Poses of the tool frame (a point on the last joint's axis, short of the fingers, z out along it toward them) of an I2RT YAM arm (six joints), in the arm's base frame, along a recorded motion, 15 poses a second.
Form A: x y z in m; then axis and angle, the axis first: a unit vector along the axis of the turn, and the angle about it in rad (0 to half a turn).
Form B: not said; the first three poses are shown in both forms.
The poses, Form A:
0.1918 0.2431 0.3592 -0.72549 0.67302 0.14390 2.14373
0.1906 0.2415 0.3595 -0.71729 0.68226 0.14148 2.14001
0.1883 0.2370 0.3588 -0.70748 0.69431 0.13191 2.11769
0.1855 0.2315 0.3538 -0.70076 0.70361 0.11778 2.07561
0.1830 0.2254 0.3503 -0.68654 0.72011 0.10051 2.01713
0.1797 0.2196 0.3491 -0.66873 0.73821 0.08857 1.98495
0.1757 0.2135 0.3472 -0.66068 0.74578 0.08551 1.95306
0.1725 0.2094 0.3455 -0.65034 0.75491 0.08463 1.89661
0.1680 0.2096 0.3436 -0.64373 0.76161 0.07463 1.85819
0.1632 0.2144 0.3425 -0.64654 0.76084 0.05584 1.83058
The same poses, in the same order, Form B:
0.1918 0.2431 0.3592 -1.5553 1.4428 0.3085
0.1906 0.2415 0.3595 -1.5350 1.4600 0.3028
0.1883 0.2370 0.3588 -1.4982 1.4703 0.2793
0.1855 0.2315 0.3538 -1.4545 1.4604 0.2445
0.1830 0.2254 0.3503 -1.3848 1.4526 0.2027
0.1797 0.2196 0.3491 -1.3274 1.4653 0.1758
0.1757 0.2135 0.3472 -1.2903 1.4566 0.1670
0.1725 0.2094 0.3455 -1.2334 1.4318 0.1605
0.1680 0.2096 0.3436 -1.1962 1.4152 0.1387
0.1632 0.2144 0.3425 -1.1835 1.3928 0.1022

